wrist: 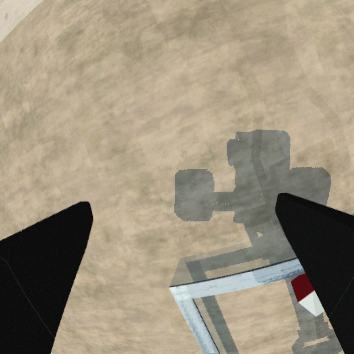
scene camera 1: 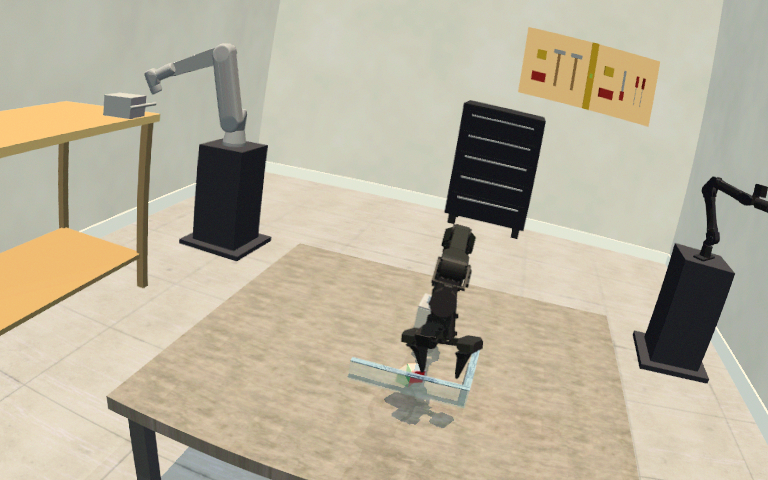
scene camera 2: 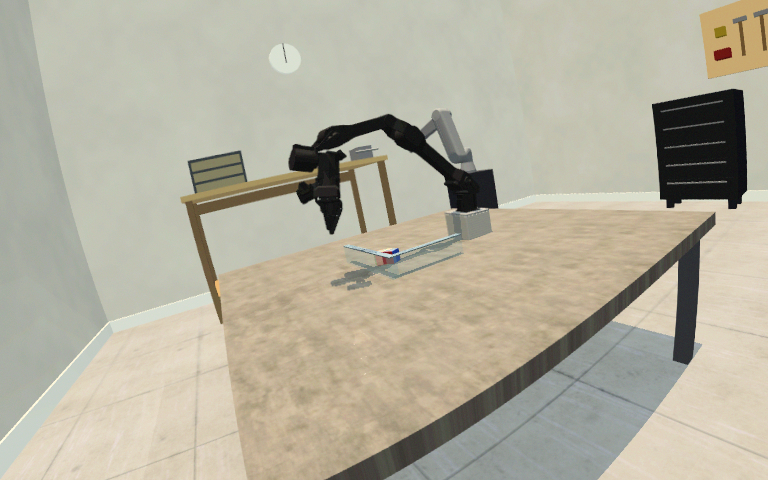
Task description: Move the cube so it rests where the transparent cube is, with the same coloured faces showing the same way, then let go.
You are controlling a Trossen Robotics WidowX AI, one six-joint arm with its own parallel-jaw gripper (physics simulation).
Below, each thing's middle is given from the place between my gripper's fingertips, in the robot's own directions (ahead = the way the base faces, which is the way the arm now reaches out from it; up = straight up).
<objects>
My gripper is now 230 mm past the L-shaped glass wall [scene camera 1: 412,384], 90 mm to the left of it and 120 mm above it.
</objects>
